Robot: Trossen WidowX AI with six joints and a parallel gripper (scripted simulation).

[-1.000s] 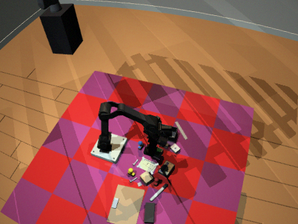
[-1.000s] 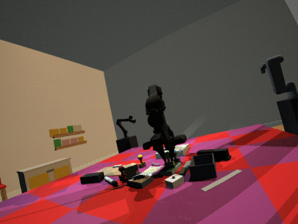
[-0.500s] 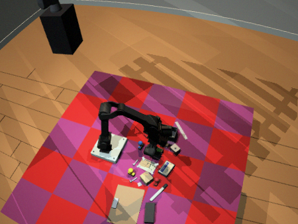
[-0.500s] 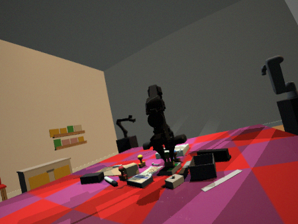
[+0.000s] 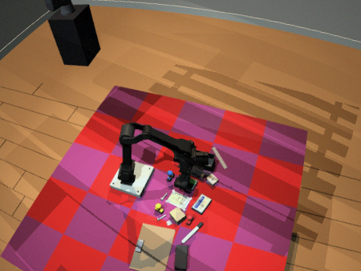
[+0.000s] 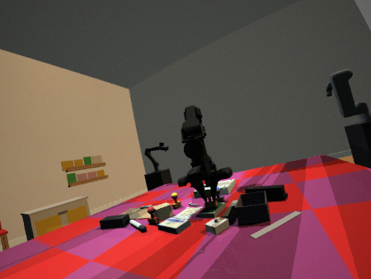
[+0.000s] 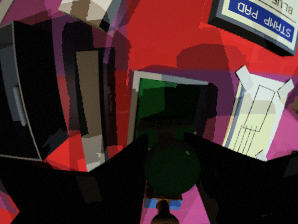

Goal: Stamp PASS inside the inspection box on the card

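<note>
Now: gripper tip right at the green-knobbed stamp. The rest, counted from my gripper tip: green ink pad 3 cm below; then white card 2 cm behind, 10 cm to the right, 4 cm below; then blue-knobbed stamp 9 cm behind, 1 cm to the left, 2 cm below.
</note>
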